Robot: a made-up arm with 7 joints.
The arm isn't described. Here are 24 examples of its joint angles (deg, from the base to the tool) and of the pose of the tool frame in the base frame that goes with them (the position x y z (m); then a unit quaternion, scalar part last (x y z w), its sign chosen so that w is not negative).
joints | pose
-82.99 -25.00 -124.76 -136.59 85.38 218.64 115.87 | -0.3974 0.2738 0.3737 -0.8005 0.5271 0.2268 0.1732
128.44 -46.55 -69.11 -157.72 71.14 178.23 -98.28 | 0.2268 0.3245 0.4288 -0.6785 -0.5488 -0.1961 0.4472
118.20 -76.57 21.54 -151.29 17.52 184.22 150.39 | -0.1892 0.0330 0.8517 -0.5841 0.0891 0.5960 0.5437
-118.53 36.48 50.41 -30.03 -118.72 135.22 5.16 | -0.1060 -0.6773 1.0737 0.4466 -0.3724 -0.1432 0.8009
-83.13 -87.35 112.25 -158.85 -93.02 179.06 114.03 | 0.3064 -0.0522 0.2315 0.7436 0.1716 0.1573 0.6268
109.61 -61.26 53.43 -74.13 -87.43 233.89 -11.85 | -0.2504 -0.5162 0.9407 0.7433 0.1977 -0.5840 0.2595
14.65 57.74 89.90 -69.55 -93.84 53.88 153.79 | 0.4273 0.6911 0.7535 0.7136 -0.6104 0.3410 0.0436
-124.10 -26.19 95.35 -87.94 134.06 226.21 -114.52 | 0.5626 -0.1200 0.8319 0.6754 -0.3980 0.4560 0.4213
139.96 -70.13 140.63 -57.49 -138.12 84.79 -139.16 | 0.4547 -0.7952 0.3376 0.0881 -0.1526 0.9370 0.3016
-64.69 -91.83 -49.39 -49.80 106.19 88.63 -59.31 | -0.6567 0.6162 0.6886 0.1065 0.4382 0.7273 0.5173
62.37 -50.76 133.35 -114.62 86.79 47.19 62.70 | -0.5904 -0.2120 0.2086 0.4630 0.4954 0.0105 0.7349
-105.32 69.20 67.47 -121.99 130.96 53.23 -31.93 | 0.5055 -0.3783 0.2922 0.2478 0.0309 -0.3325 0.9095
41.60 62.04 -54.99 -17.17 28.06 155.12 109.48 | 0.6670 0.5053 0.8608 -0.6046 0.4316 -0.3970 0.5391
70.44 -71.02 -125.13 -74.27 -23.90 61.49 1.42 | 0.2258 -0.8027 0.2891 -0.7714 0.3517 0.2774 0.4520
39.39 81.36 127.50 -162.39 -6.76 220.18 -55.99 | -0.2473 0.1608 0.6424 -0.0170 -0.5067 -0.0605 0.8598
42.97 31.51 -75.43 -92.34 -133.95 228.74 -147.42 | 0.6129 -0.1280 0.7020 -0.7572 0.5824 -0.2739 0.1118
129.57 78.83 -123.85 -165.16 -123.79 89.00 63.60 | 0.3440 -0.0020 0.5681 0.0201 -0.0011 0.2199 0.9753
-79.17 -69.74 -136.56 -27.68 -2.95 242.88 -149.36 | -0.2539 0.7903 0.6230 0.0632 0.3793 0.9080 0.1666
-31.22 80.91 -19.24 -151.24 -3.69 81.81 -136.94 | -0.1158 -0.0973 0.0084 -0.2607 -0.1173 0.1278 0.9497
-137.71 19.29 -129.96 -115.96 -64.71 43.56 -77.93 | -0.0450 0.5561 0.7496 0.2696 0.6375 -0.3283 0.6427
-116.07 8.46 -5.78 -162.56 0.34 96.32 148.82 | -0.1714 -0.2702 0.2059 -0.5698 -0.5546 -0.5887 0.1454
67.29 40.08 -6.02 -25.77 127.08 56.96 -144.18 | 0.2816 0.6971 1.0300 0.5257 -0.3583 -0.4660 0.6149
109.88 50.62 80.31 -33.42 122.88 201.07 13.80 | -0.4756 0.5693 0.8772 -0.6119 0.2678 0.7367 0.1057
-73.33 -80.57 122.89 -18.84 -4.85 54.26 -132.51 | -0.1280 0.9383 0.4933 -0.1627 0.8163 -0.4257 0.3550
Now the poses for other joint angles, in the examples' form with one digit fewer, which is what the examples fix.
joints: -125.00 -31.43 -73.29 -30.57 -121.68 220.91 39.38
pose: 0.025 0.393 1.184 0.221 -0.240 -0.612 0.720
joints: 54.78 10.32 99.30 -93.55 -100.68 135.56 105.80
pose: -0.547 0.300 0.876 -0.477 -0.530 -0.328 0.620
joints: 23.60 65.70 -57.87 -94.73 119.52 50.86 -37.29
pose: 0.722 -0.259 0.271 -0.720 0.091 0.010 0.688
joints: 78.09 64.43 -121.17 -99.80 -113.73 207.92 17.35
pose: 0.542 0.111 0.806 0.354 0.646 -0.031 0.676
